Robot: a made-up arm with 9 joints. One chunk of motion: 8 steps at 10 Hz.
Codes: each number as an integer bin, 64 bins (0 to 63) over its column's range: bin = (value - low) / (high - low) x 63, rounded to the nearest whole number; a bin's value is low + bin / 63 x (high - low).
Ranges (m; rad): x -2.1..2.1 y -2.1..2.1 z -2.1..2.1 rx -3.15..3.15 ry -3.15..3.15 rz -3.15..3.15
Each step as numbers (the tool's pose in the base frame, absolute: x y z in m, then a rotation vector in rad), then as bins.
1 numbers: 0.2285 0.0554 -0.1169 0.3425 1.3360 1.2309
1 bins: 35 32 30 35 45 44
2 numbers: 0.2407 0.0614 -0.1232 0.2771 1.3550 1.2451
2 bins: 35 32 30 34 45 44
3 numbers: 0.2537 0.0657 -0.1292 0.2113 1.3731 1.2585
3 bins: 35 32 30 34 45 44
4 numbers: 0.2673 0.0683 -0.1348 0.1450 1.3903 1.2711
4 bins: 36 33 29 33 45 44
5 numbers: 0.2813 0.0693 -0.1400 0.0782 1.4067 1.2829
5 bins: 36 33 29 32 46 44
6 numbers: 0.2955 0.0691 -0.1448 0.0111 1.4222 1.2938
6 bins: 36 33 29 32 46 44
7 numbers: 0.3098 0.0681 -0.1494 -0.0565 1.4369 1.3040
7 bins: 36 33 29 31 46 45
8 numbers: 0.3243 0.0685 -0.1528 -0.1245 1.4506 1.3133
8 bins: 36 33 29 30 46 45
